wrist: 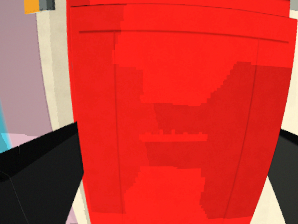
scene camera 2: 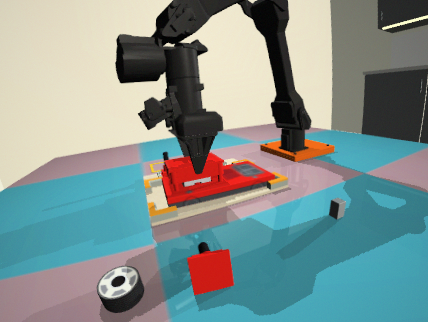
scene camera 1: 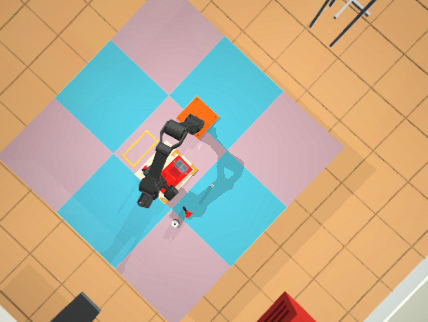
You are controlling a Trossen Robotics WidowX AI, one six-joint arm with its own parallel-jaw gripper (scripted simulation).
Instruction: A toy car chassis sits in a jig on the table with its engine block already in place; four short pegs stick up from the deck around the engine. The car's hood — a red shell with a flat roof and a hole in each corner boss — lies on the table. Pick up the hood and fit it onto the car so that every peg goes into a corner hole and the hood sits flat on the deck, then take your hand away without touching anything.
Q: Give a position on a red hood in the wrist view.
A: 174, 111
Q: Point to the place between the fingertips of the gripper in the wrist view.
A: At 178, 134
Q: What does the gripper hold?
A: A red hood.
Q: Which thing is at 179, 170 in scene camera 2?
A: A red hood.
